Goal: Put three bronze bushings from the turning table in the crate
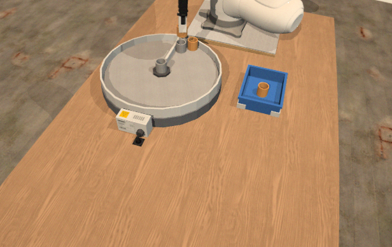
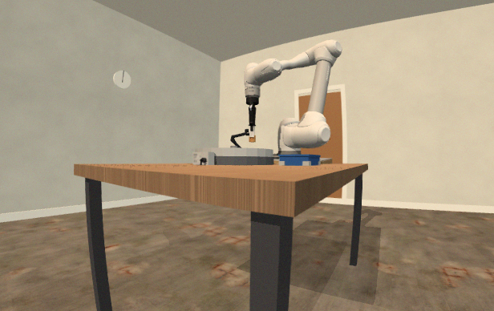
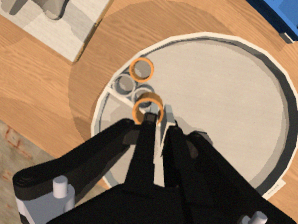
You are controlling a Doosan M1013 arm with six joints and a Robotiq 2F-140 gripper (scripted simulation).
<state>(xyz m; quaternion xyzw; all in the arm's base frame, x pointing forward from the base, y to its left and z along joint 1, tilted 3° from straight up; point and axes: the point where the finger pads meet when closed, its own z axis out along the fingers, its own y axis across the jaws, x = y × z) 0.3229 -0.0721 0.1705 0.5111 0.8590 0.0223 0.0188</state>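
My gripper is now 40 mm short of the crate, 330 mm to the right of it and 160 mm above it. Also, from my hand: round grey turning table (130 mm ahead, 30 mm to the right, 140 mm below).
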